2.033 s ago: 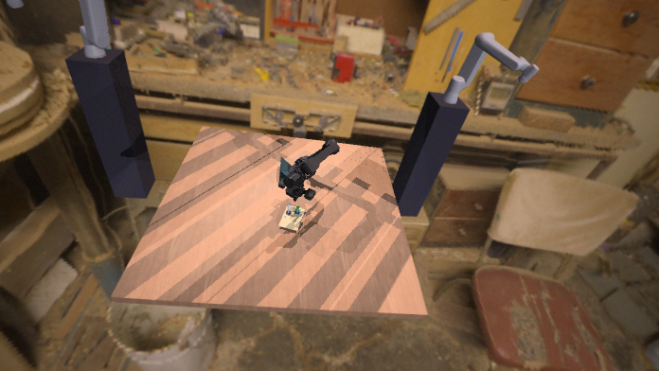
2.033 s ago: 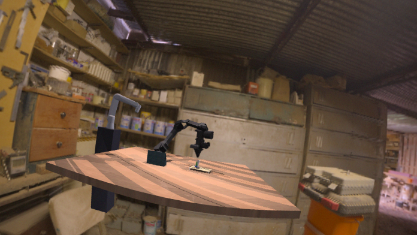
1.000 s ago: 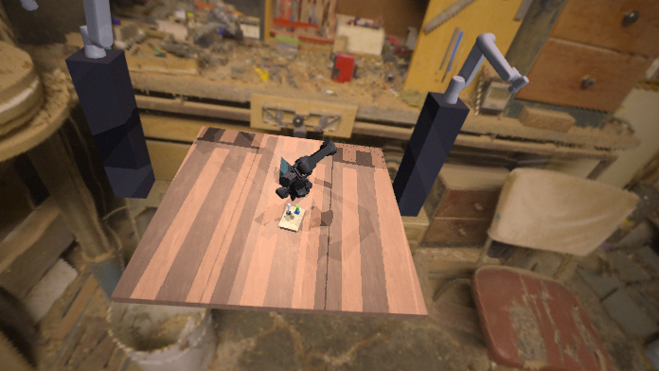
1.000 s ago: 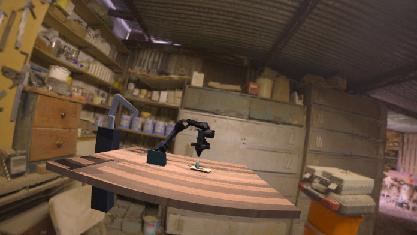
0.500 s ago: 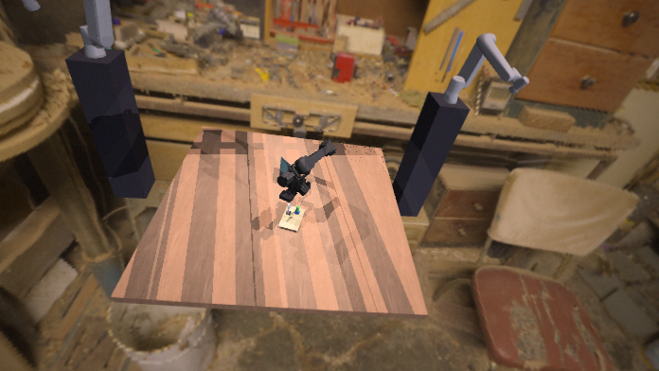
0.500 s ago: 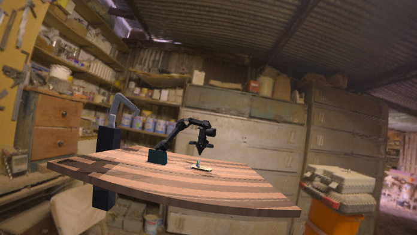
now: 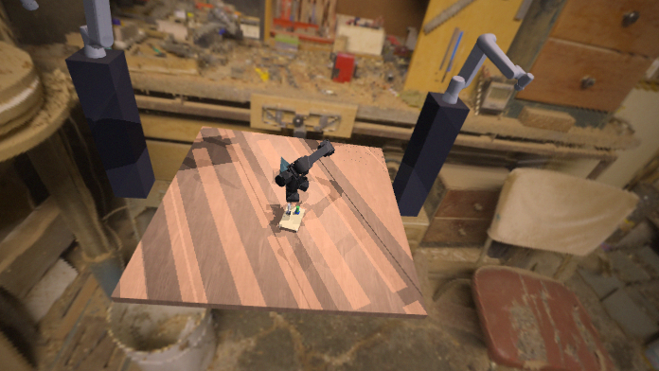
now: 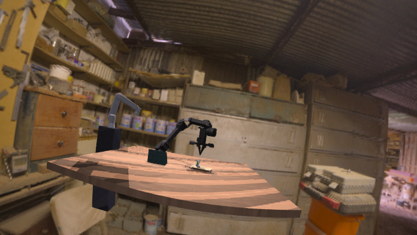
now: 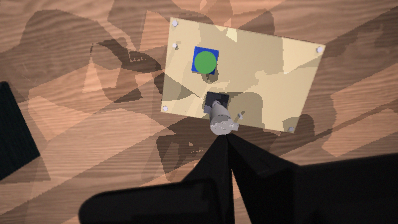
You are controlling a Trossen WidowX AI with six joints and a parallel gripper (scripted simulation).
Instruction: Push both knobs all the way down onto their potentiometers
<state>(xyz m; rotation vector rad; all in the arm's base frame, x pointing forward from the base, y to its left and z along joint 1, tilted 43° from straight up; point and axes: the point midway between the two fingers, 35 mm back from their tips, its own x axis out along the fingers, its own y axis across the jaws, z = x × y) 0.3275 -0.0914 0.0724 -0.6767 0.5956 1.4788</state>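
Right now the grey knob is 50 mm below my gripper tip. The rest, counted from my gripper tip: potentiometer with knob (60 mm below); green knob (70 mm below, 40 mm to the left, 10 mm behind).
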